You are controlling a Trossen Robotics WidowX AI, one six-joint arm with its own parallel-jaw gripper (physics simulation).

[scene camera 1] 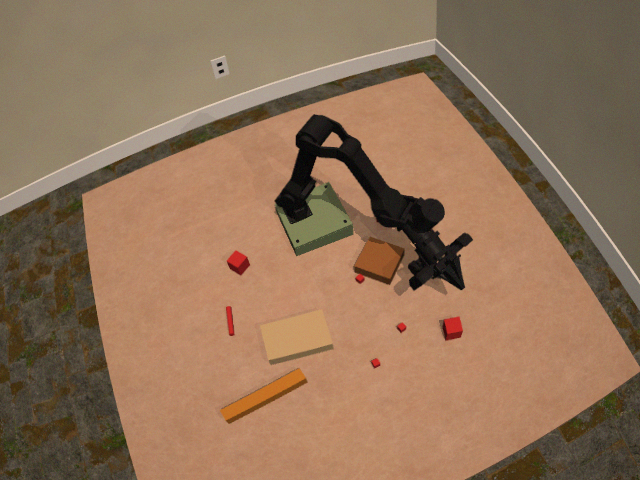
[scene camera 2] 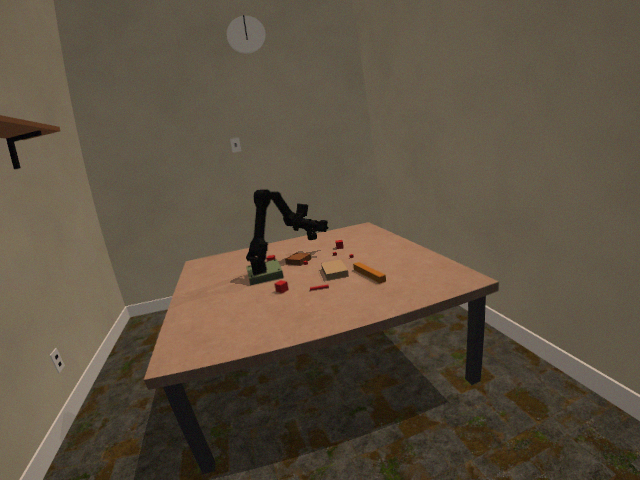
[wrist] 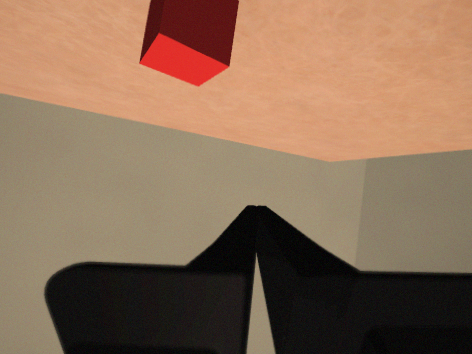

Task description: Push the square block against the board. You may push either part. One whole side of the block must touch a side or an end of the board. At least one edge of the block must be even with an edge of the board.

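Frame: origin at the arm's base, x ahead, y left, z up, level; metres.
Seen in the pictures: gripper, fingertip midpoint: (scene camera 1: 463,289) (scene camera 2: 328,228) (wrist: 255,215); arm's base, origin of the base link: (scene camera 1: 297,211) (scene camera 2: 259,271).
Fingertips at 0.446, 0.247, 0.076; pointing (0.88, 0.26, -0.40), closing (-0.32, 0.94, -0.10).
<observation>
Offsets run from my fingertips to a thing's top centre, as dx, dy, dz.
The square block, brown and flat, {-0.221, -0.112, -0.086} (scene camera 1: 378,259) (scene camera 2: 298,258) lies beside the green base, to its lower right in scene camera 1. The board, a tan rectangular slab, {-0.112, -0.388, -0.086} (scene camera 1: 296,334) (scene camera 2: 334,267) lies apart from it, lower left in that view, turned at a different angle. A wide gap of table separates them. My gripper (scene camera 1: 462,286) (scene camera 2: 326,225) (wrist: 255,215) is shut and empty, raised above the table on the right of the block in scene camera 1, with its fingertips together. Neither the block nor the board shows in the wrist view.
A tiny red cube {-0.199, -0.180, -0.102} (scene camera 1: 359,279) lies close by the block's lower left corner; another {-0.026, -0.147, -0.102} (scene camera 1: 401,327) and a third {+0.032, -0.244, -0.102} (scene camera 1: 375,363) lie right of the board. Larger red cubes {+0.042, -0.040, -0.078} (scene camera 1: 452,328) {-0.377, -0.448, -0.078} (scene camera 1: 238,262), a red stick {-0.229, -0.525, -0.104} (scene camera 1: 230,320) and an orange bar {+0.005, -0.521, -0.087} (scene camera 1: 264,395) lie around them.
</observation>
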